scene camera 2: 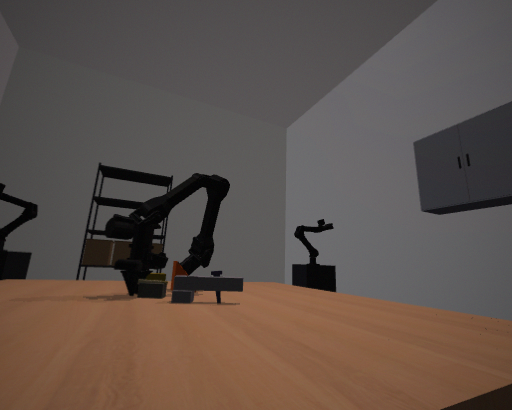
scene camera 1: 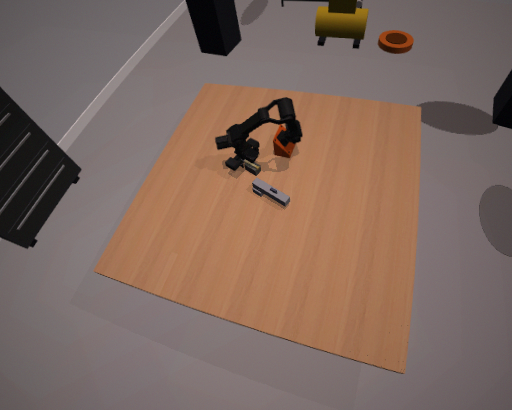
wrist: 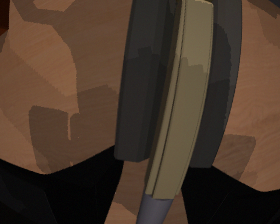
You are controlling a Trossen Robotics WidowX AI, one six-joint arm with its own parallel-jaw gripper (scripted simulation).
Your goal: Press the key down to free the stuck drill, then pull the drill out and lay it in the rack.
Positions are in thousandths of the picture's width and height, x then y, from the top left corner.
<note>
I see my gripper (scene camera 2: 263, 721), a grey fixture block (scene camera 2: 360, 699) and a dark grey rack (wrist: 530, 190).
My gripper also shows in the wrist view (wrist: 548, 681).
</note>
